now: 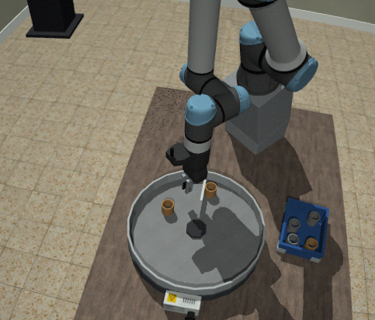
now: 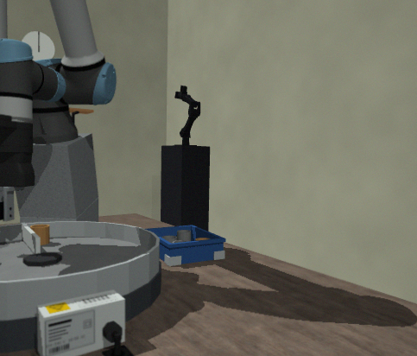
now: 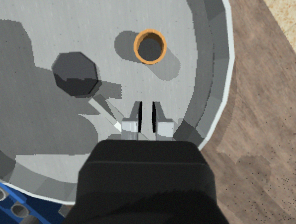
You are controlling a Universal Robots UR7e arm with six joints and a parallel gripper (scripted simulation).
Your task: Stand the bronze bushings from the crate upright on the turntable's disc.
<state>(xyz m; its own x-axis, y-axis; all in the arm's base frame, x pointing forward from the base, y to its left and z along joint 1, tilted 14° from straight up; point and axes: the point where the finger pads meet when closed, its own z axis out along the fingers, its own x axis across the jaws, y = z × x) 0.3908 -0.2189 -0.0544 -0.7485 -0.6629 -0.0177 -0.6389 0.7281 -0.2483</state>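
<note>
My hand is 40 cm to the right of the blue crate, 11 cm above it and 5 cm short of it. Round my hand: grey turntable disc: 10 cm ahead, 8 cm below, 4 cm to the left.
</note>
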